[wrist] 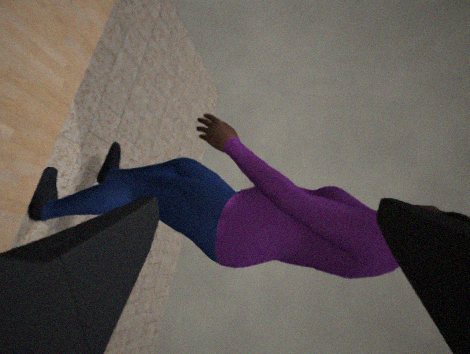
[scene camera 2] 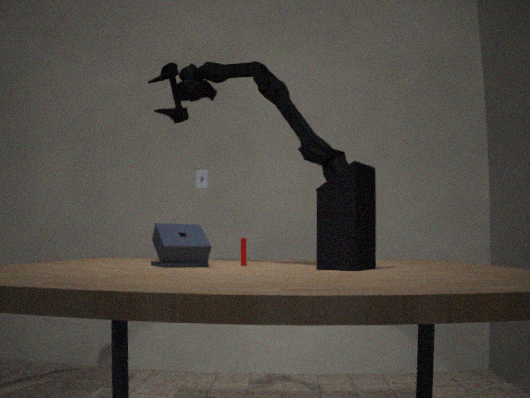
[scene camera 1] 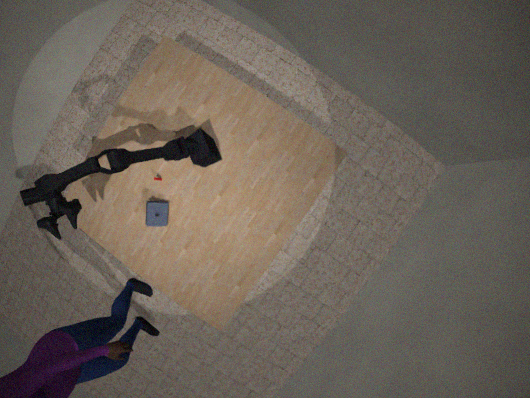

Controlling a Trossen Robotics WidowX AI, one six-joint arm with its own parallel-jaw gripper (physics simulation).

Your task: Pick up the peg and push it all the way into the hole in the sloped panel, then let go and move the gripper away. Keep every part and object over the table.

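Frame: origin at the arm's base, x left, y back, z up, level; centimetres.
Seen in the pictures: gripper, fingertip midpoint: (wrist: 267,208) (scene camera 2: 151,96) (scene camera 1: 68,234); arm's base at its link origin: (scene camera 2: 343,180) (scene camera 1: 194,146).
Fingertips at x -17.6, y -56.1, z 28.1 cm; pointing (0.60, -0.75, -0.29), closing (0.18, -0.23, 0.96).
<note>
Pixels of each thing's middle, then the offset from my fingertips to it.
- red peg at the middle of its body: (scene camera 2: 243,251) (scene camera 1: 158,178) dx +2.8, dy +29.3, dz -47.1 cm
- blue-grey sloped panel at the middle of its body: (scene camera 2: 180,245) (scene camera 1: 156,213) dx +12.8, dy +12.6, dz -45.4 cm
The red peg (scene camera 1: 158,178) (scene camera 2: 243,252) stands upright on the table, apart from the panel and the gripper. The blue-grey sloped panel (scene camera 1: 163,221) (scene camera 2: 167,240) sits on the table on its flat base. Its small dark hole (scene camera 1: 157,214) (scene camera 2: 182,234) shows in the sloped face. My gripper (scene camera 1: 68,233) (scene camera 2: 152,96) (wrist: 267,208) is wide open with nothing between its fingers. It is high above the table level and points sideways. In the scene camera 1 view its fingers appear beyond the table's lower left edge. The peg and panel do not show in the wrist view.
The wooden table (scene camera 1: 240,200) (scene camera 2: 280,306) (wrist: 30,90) carries the black arm base (scene camera 1: 204,147) (scene camera 2: 346,225). The peg stands between base and panel in the scene camera 2 view. A person in purple and blue (scene camera 1: 55,350) (wrist: 300,225) is beside the table's lower left edge.
</note>
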